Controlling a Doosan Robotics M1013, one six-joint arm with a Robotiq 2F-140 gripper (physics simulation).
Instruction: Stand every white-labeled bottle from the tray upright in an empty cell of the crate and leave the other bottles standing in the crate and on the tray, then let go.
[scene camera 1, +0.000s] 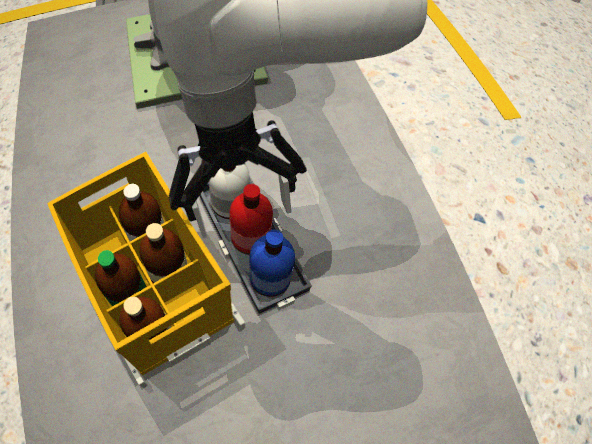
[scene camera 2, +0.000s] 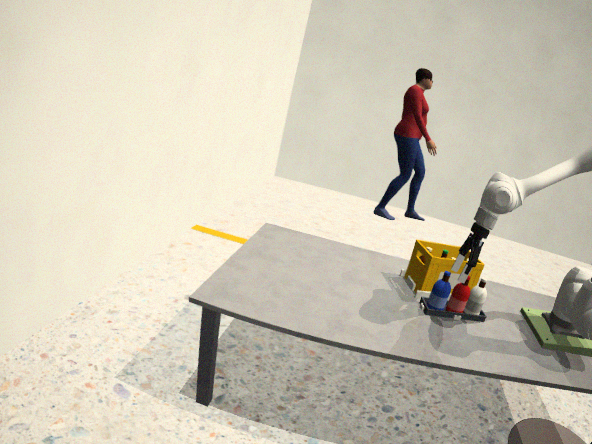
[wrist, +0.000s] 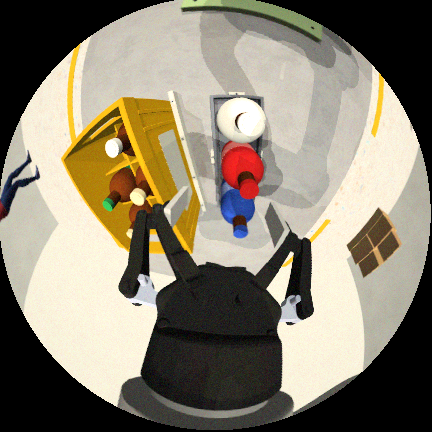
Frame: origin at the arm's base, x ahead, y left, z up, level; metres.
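Seen in the pictures: gripper, fingertip midpoint: (scene camera 1: 244, 218) (scene camera 2: 457, 276) (wrist: 227, 201); arm's base at its link origin: (scene camera 2: 562, 326).
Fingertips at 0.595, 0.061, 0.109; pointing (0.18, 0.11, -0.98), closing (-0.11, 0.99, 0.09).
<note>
Offsets run from my fingertips to a thing's middle, as dx, dy, dz. "*": to the spot under its first point. Level surfaces: height alone.
A white bottle {-0.118, -0.009, -0.060} (scene camera 1: 230, 192) (scene camera 2: 476, 299) (wrist: 241, 120) stands upright at the robot-base end of the dark tray {* +0.107, +0.025, -0.118} (scene camera 1: 270, 305) (wrist: 214, 120). A red bottle {-0.038, +0.017, -0.060} (scene camera 1: 250, 220) (scene camera 2: 458, 298) (wrist: 240, 165) and a blue bottle {+0.049, +0.037, -0.060} (scene camera 1: 271, 262) (scene camera 2: 440, 294) (wrist: 237, 206) stand beside it. The yellow crate {+0.017, -0.115, -0.055} (scene camera 1: 215, 314) (scene camera 2: 425, 272) (wrist: 160, 120) has six cells. Brown bottles stand in several; the far-left and near-right cells in scene camera 1 are empty. My gripper (scene camera 1: 240, 207) (scene camera 2: 461, 270) (wrist: 227, 201) is open and empty above the tray, its fingers spread apart. The gripper partly hides the white bottle in scene camera 1.
The crate stands close beside the tray, its walls near one finger. The green base plate (scene camera 1: 155, 90) (scene camera 2: 560, 342) (wrist: 255, 15) lies beyond the tray. White brackets {* +0.161, -0.125, -0.113} (scene camera 1: 187, 348) edge the crate. A person (scene camera 2: 412, 135) walks behind the table {dz -0.143} (scene camera 2: 320, 290).
</note>
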